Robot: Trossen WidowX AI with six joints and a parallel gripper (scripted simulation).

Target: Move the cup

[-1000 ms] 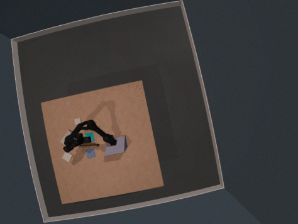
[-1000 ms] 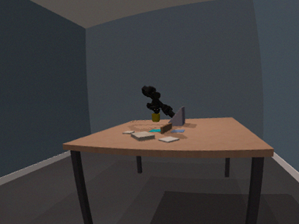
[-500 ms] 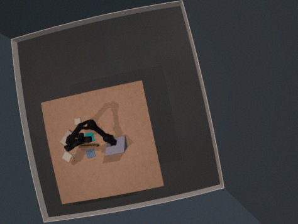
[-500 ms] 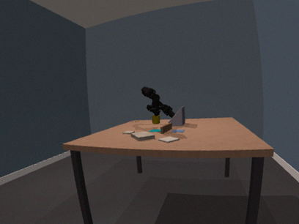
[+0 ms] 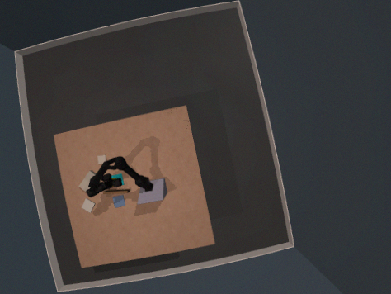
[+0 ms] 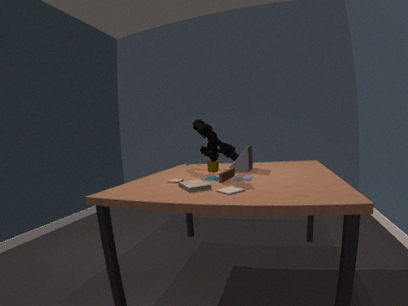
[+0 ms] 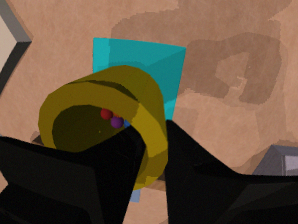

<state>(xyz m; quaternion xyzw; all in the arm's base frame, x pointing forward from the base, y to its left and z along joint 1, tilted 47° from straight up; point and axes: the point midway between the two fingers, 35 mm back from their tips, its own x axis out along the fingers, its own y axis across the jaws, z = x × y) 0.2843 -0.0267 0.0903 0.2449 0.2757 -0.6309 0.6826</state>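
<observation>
My gripper tip is now 90 mm above the cyan pad and 30 mm short of it. Also, from my gripper tip: wooden bar: 100 mm to the left, 60 mm below, 40 mm ahead; then cup: 20 mm ahead; then blue pad: 190 mm to the left, 90 mm below, 40 mm ahead.
</observation>
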